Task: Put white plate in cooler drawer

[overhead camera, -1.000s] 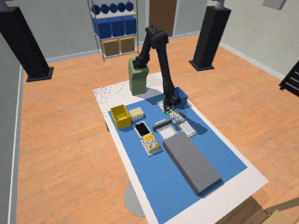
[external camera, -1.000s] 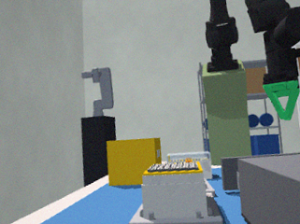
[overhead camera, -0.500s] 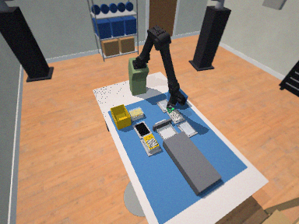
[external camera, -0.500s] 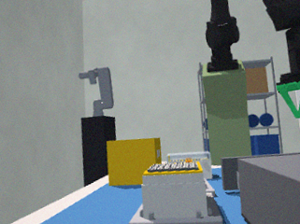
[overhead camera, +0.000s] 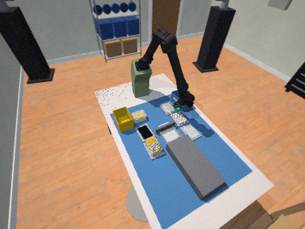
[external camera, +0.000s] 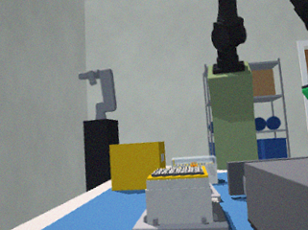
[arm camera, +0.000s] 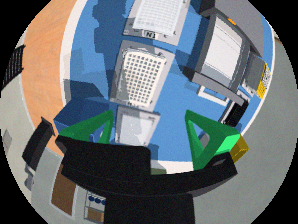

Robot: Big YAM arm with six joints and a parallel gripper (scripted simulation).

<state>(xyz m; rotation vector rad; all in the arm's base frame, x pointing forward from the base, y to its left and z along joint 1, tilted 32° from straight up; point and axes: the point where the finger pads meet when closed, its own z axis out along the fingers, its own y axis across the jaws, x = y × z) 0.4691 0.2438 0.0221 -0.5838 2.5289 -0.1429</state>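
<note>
My hand is 20 mm to the right of the white plate and 130 mm above it. Also, from my hand: grey cooler CD 330 mm ahead, 100 mm to the right, 120 mm below; then drawer 210 mm ahead, 130 mm to the right, 120 mm below; then blue bin 210 mm behind, 120 mm to the left, 110 mm below.
</note>
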